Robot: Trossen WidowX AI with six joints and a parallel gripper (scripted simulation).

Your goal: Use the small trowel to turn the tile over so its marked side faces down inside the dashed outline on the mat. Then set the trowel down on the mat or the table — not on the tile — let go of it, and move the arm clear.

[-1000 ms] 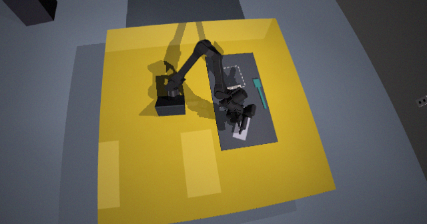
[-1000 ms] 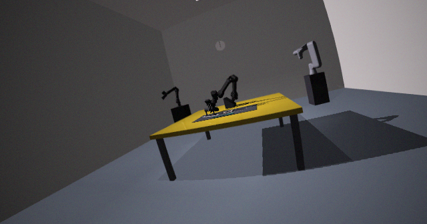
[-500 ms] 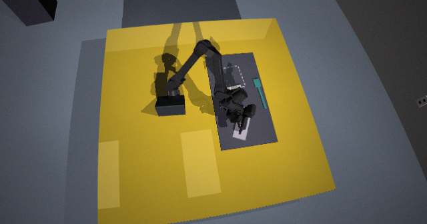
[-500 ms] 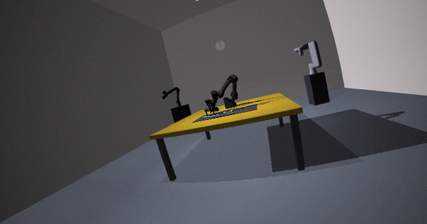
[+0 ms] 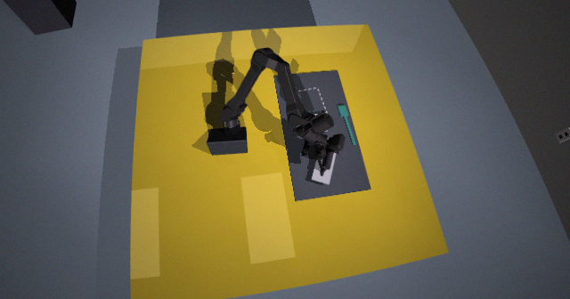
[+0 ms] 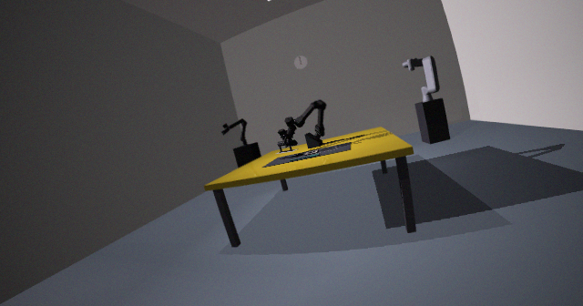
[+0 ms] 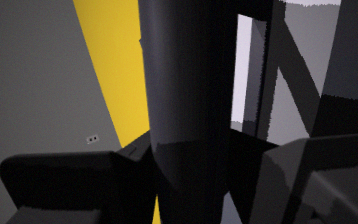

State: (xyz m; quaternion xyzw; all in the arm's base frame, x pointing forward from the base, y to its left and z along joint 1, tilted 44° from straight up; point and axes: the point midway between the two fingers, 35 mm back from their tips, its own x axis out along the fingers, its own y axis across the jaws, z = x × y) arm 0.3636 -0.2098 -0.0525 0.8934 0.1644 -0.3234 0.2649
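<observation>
The dark mat lies 17 cm to the left of my gripper tip and 12 cm below it. Also, from my gripper tip: tile 2 cm behind, 19 cm to the left, 10 cm below; teal trowel 14 cm ahead, 18 cm to the left, 10 cm below.
</observation>
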